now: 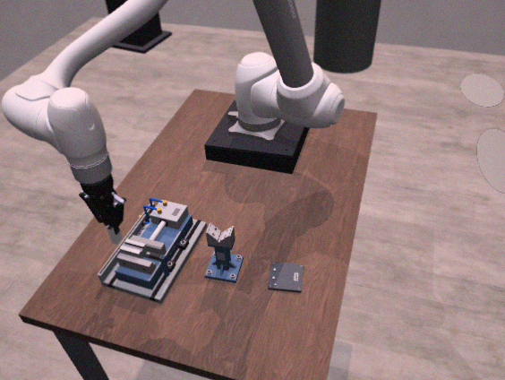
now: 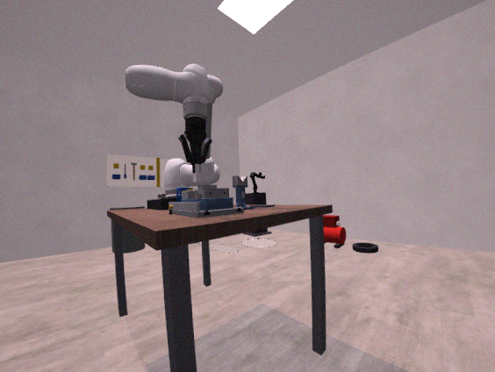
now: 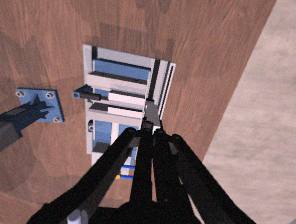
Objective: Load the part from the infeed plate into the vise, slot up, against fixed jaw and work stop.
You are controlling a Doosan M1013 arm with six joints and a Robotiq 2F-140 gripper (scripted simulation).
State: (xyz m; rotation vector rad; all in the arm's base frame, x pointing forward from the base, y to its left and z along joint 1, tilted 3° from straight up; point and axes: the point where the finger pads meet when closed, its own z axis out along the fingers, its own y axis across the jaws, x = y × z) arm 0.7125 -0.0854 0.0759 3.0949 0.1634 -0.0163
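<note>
Right now the part is 10 mm behind my hand, 40 mm to the left of it and 50 mm below it. Also, from my hand: fixed jaw (20 mm ahead, 70 mm to the left, 80 mm below); work stop (20 mm behind, 110 mm to the left, 60 mm below); moving jaw (50 mm behind, 60 mm to the left, 80 mm below).
</note>
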